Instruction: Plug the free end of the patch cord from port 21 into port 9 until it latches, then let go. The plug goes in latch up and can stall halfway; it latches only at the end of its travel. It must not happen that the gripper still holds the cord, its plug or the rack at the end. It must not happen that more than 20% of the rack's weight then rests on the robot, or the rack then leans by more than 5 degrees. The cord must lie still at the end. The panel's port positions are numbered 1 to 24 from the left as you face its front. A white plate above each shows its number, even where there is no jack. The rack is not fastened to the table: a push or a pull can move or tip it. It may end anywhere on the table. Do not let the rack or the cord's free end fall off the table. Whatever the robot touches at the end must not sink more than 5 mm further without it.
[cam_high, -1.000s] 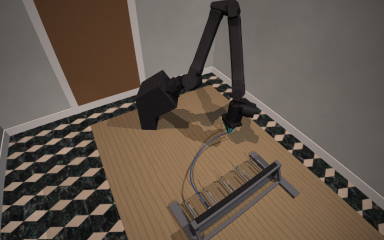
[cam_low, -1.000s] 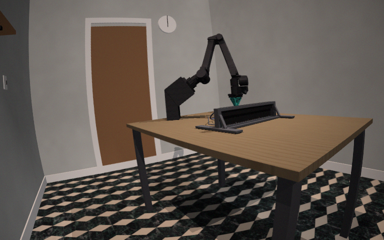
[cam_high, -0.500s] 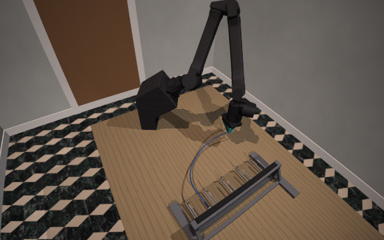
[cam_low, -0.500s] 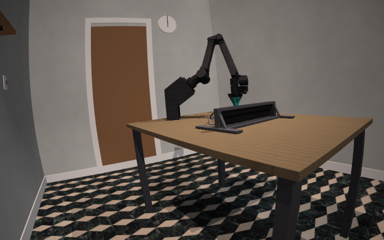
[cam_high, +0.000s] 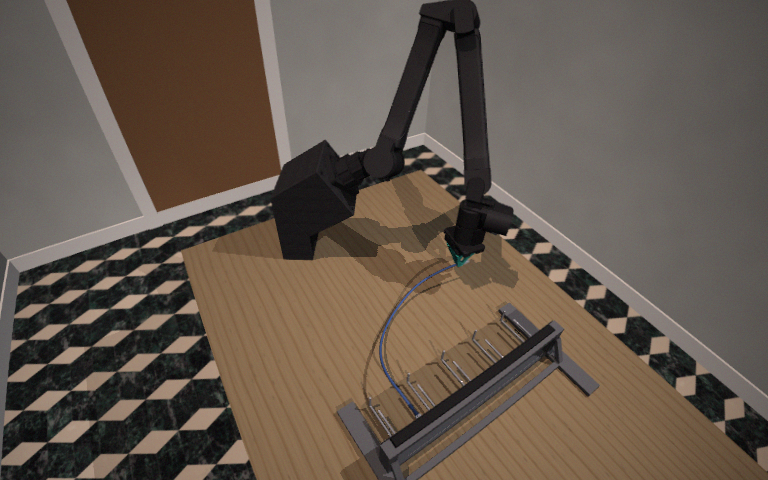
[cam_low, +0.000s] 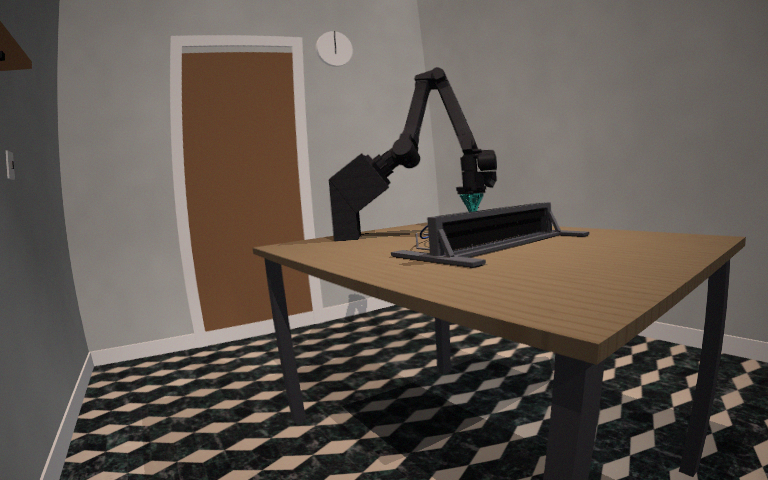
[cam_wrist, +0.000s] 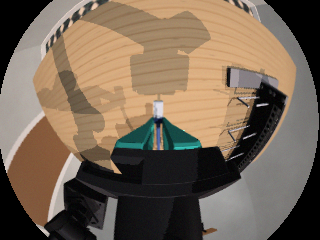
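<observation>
Right now my hand is 20 mm to the right of the plug.
</observation>
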